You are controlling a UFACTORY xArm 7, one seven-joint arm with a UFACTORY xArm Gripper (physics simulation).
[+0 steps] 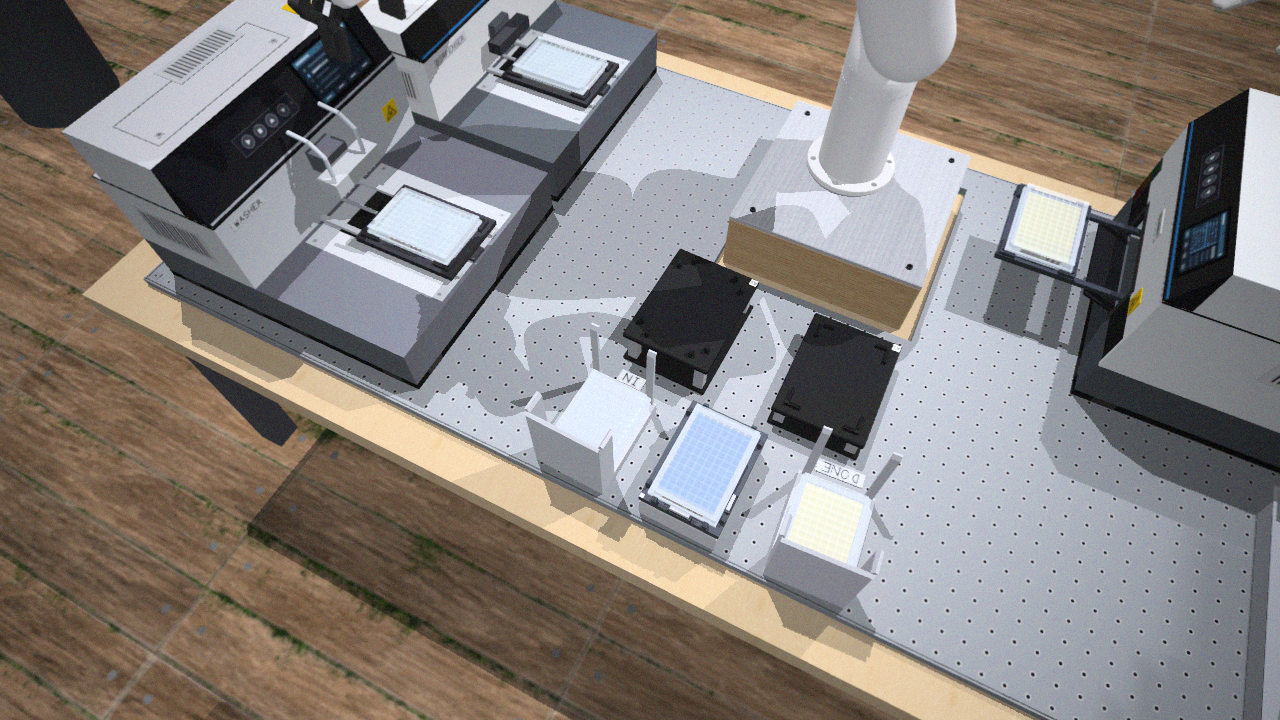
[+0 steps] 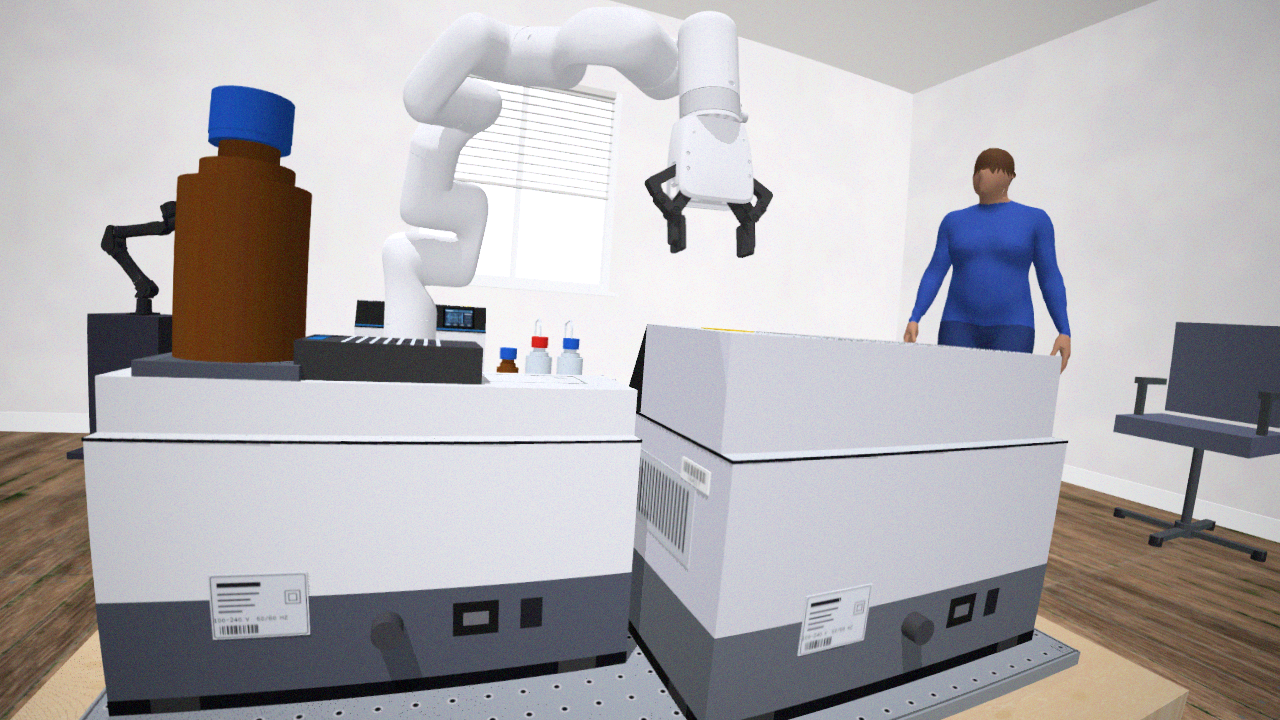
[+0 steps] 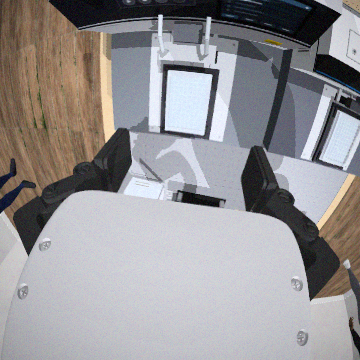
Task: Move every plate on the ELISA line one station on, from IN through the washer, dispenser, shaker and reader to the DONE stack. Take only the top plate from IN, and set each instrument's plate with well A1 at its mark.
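Where they show: gripper, fingertip midpoint: (image 1: 367,36) (image 2: 712,253) (image 3: 187,152); arm's base at its link origin: (image 1: 849,165).
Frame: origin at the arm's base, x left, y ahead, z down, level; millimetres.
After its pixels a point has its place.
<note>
My gripper (image 2: 711,252) @(x -456, y 409, z -269 mm) (image 3: 187,152) @(x -456, y 409, z -269 mm) is open and empty, high above the line. Pale plates lie in the carriers of the washer (image 1: 201,255) @(x -623, y 641, z -23 mm) and the dispenser: the washer plate (image 1: 422,225) @(x -426, y 442, z -17 mm) (image 3: 188,102) @(x -429, y 434, z -14 mm) and the dispenser plate (image 1: 561,67) @(x -464, y 76, z -20 mm) (image 3: 341,137) @(x -481, y 75, z -20 mm). A pale plate (image 1: 604,409) @(x -87, y 508, z 53 mm) (image 3: 143,187) @(x -123, y 519, z 51 mm) lies in the IN holder. A blue plate (image 1: 705,462) @(x 61, y 515, z 19 mm) sits on the unit between IN and DONE. A yellow plate (image 1: 827,521) @(x 211, y 481, z 66 mm) lies in the DONE holder. Another yellow plate (image 1: 1049,226) @(x 278, y -11, z -29 mm) is on the carrier of the instrument at the right. The A1 marks are too small to read.
Two bare black stands (image 1: 691,313) @(x -64, y 338, z 28 mm) (image 1: 834,380) @(x 136, y 314, z 47 mm) are between the robot's base block (image 1: 823,259) @(x 43, y 168, z 16 mm) and the holders. White tubes (image 1: 313,154) (image 3: 206,35) @(x -552, y 422, z -135 mm) stick out over the back of the washer carrier. A brown bottle (image 2: 241,259) @(x -702, y -3, z -209 mm) stands on an instrument.
</note>
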